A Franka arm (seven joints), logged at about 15 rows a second.
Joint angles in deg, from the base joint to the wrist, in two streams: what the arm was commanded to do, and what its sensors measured. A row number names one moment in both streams.
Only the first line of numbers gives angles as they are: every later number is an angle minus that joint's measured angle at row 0.
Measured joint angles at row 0:
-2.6, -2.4, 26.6, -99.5, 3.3, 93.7, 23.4
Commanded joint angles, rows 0 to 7:
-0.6, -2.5, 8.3, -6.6, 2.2, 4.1, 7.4
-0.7, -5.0, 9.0, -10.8, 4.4, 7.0, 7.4
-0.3, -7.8, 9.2, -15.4, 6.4, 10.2, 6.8
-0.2, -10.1, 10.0, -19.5, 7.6, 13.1, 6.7
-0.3, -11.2, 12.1, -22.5, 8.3, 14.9, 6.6
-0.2, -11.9, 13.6, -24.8, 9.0, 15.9, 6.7
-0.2, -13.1, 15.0, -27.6, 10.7, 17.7, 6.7
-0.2, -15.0, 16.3, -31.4, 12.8, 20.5, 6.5
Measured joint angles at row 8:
0.3, -7.7, 13.2, -20.9, 7.6, 14.2, 7.2
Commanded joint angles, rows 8 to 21:
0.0, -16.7, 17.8, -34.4, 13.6, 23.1, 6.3
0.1, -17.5, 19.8, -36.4, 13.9, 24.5, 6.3
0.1, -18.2, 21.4, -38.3, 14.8, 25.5, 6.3
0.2, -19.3, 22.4, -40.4, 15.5, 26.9, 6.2
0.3, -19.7, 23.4, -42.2, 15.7, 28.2, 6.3
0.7, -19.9, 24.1, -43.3, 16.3, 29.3, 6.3
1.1, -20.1, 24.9, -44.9, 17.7, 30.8, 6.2
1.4, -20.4, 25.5, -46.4, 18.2, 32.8, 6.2
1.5, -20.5, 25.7, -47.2, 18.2, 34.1, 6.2
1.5, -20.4, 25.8, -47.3, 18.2, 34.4, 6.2
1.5, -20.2, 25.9, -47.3, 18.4, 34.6, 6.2
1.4, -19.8, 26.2, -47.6, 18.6, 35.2, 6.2
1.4, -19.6, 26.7, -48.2, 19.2, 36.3, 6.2
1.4, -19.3, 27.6, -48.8, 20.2, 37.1, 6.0
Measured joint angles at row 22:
0.9, -18.4, 26.3, -46.9, 17.0, 34.5, 7.1
